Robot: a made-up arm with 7 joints. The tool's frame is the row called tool.
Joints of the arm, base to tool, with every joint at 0 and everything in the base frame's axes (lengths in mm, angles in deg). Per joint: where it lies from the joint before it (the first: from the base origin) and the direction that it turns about. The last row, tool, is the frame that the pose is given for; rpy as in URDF.
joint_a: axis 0.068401 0.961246 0.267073 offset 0 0 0
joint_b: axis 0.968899 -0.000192 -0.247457 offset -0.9 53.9 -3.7
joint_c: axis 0.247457 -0.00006 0.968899 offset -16.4 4 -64
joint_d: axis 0.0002 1 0.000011 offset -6.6 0 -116.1
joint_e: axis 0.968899 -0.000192 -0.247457 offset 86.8 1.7 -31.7
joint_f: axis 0.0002 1 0.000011 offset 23.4 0 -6
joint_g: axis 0.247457 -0.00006 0.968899 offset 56.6 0 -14.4
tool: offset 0 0 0 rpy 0 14.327 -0.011
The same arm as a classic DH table. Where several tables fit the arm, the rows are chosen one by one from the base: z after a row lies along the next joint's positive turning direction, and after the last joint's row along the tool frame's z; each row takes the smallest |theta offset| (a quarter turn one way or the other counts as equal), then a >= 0, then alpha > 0; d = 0 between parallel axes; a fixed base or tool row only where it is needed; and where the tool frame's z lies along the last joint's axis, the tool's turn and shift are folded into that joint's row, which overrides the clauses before.
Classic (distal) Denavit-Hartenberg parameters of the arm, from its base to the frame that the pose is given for. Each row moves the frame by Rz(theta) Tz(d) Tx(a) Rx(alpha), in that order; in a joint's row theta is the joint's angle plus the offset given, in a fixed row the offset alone. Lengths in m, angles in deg.
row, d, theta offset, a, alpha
base (fixed), 0, -4.07, 0, -74.51
joint_a, 0.0508, -75.12, -0.0185, -90
joint_b, 0, 74, -0.004, 90
joint_c, -0.1802, 90, 0.0223, -90
joint_d, 0.0017, 90, 0.0092, 90
joint_e, 0.1161, 0, 0, -90
joint_f, 0, -90, 0.0584, 90
joint_g, 0.0001, 0, 0, 0

